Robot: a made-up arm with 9 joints. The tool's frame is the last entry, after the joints. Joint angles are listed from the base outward.
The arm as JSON. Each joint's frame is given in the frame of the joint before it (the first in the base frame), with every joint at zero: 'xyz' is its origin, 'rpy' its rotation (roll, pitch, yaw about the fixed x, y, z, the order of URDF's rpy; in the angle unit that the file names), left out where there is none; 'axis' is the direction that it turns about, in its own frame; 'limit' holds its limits. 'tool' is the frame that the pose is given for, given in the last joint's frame.
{
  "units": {
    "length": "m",
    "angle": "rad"
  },
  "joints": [
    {
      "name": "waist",
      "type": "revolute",
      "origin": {
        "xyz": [
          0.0,
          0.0,
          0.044
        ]
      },
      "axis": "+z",
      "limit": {
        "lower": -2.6,
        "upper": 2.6
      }
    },
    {
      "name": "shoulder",
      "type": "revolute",
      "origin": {
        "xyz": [
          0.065,
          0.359,
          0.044
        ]
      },
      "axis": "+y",
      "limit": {
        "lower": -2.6,
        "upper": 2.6
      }
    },
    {
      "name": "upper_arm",
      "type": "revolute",
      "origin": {
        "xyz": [
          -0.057,
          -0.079,
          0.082
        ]
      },
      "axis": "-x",
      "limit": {
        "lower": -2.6,
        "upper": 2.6
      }
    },
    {
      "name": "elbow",
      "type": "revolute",
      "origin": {
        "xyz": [
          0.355,
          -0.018,
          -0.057
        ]
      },
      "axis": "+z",
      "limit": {
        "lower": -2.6,
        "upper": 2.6
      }
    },
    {
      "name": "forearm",
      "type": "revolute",
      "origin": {
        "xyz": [
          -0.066,
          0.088,
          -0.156
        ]
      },
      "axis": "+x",
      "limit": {
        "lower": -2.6,
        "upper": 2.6
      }
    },
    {
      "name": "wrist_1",
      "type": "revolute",
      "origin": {
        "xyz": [
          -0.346,
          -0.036,
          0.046
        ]
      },
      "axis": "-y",
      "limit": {
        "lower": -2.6,
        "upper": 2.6
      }
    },
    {
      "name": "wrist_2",
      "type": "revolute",
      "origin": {
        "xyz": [
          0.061,
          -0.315,
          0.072
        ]
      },
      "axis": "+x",
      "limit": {
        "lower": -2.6,
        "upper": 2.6
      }
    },
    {
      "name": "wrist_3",
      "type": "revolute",
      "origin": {
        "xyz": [
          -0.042,
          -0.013,
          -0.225
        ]
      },
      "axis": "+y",
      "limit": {
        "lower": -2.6,
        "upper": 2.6
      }
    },
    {
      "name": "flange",
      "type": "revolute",
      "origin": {
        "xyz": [
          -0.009,
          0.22,
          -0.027
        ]
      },
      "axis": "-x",
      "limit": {
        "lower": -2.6,
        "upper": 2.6
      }
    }
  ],
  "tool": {
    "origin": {
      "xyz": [
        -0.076,
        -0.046,
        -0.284
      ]
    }
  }
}
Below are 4 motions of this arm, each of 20 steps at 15 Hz.
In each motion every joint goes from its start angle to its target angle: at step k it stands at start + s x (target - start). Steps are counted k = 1, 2, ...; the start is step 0. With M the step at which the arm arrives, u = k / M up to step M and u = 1 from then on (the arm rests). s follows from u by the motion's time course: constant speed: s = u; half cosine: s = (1 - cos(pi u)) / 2; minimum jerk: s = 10 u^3 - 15 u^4 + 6 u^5.
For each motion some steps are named. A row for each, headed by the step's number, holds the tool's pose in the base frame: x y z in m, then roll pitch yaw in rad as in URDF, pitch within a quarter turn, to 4 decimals.
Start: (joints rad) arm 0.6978 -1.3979 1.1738 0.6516 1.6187 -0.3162 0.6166 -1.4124 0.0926
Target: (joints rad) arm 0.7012 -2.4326 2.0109 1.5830 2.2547 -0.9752 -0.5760 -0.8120 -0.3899
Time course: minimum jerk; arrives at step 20
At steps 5, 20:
5: 0.0423 0.1534 0.0063 1.8793 -0.9746 -0.6925
20: -0.4187 0.1006 -0.7871 0.6581 -0.9234 0.7479

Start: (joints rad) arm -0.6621 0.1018 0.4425 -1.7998 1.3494 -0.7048 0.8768 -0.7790 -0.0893
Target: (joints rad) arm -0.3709 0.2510 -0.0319 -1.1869 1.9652 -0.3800 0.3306 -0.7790 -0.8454
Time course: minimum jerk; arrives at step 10
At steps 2, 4, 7, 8, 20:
2: 0.8420 -0.0162 -0.0842 2.1341 0.1344 -2.4059
4: 0.8403 0.1456 -0.0531 2.2900 0.1653 -2.2491
7: 0.7336 0.4219 0.0674 2.6582 0.3283 -1.9862
8: 0.6986 0.4635 0.0978 2.7370 0.3761 -1.9416
20: 0.6780 0.4839 0.1149 2.7805 0.4044 -1.9181

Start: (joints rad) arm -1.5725 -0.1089 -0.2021 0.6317 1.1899 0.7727 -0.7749 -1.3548 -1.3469
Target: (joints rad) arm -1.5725 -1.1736 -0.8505 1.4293 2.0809 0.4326 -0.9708 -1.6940 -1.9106
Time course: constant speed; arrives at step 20
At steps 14, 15, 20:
14: 0.5829 -0.0701 -0.2124 -1.8471 -0.5237 -2.8922
15: 0.5609 -0.0668 -0.2276 -1.7517 -0.5465 -2.8556
20: 0.4243 -0.1294 -0.3014 -1.2771 -0.7440 -2.7175

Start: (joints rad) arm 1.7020 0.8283 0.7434 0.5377 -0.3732 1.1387 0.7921 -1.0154 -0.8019
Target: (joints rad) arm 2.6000 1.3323 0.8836 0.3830 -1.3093 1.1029 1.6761 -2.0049 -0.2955
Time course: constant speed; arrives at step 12
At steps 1, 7, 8, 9, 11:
1: -0.3016 -0.1918 0.2426 1.8122 -0.7869 2.1882
7: -0.2746 -0.3509 0.4270 1.8855 -0.4349 2.4734
8: -0.2680 -0.3768 0.4464 1.8572 -0.3634 2.5348
9: -0.2595 -0.4038 0.4614 1.8187 -0.2920 2.5982
11: -0.2326 -0.4609 0.4777 1.7128 -0.1553 2.7274

